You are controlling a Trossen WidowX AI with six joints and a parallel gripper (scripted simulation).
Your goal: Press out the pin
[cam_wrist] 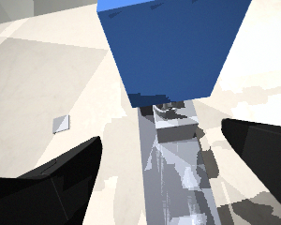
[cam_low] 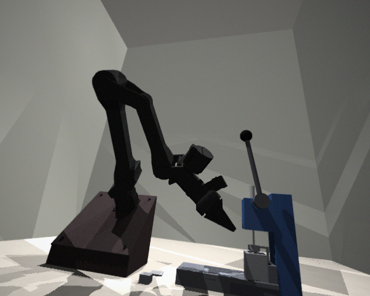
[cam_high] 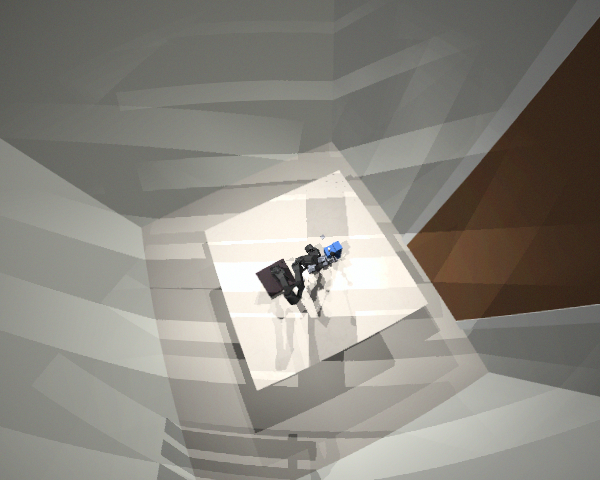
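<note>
My gripper tip is 50 mm short of the thin punch rod, 20 mm below it and 10 mm to the left of it. Also, from my gripper tip: press lever 140 mm above, 70 mm to the right, 40 mm ahead; grey part 190 mm behind, 120 mm below, 70 mm to the right.
</note>
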